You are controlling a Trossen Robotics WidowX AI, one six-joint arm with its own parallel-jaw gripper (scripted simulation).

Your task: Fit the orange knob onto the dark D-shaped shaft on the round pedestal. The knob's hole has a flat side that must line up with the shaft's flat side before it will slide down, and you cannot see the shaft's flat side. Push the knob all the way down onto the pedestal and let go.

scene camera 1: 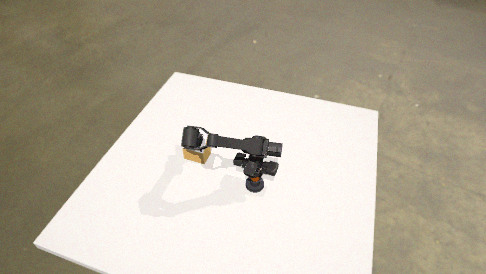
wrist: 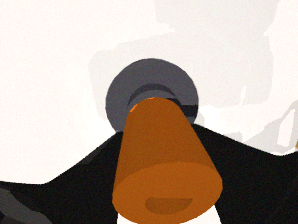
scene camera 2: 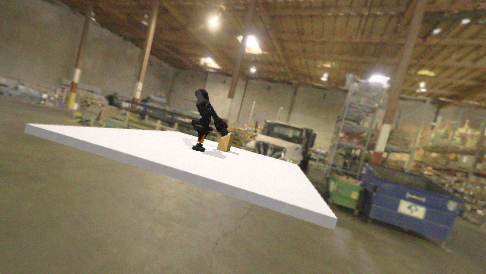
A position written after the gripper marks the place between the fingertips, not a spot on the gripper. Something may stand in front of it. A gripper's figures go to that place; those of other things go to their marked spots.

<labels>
The gripper [wrist: 157, 134] is 0.10 m from the lens. An orange knob [wrist: 162, 165] is 0.04 m from the lens. A round pedestal [wrist: 140, 80]: 0.13 m from the lens. The marked spots on the round pedestal and the orange knob are 0.09 m apart.
</labels>
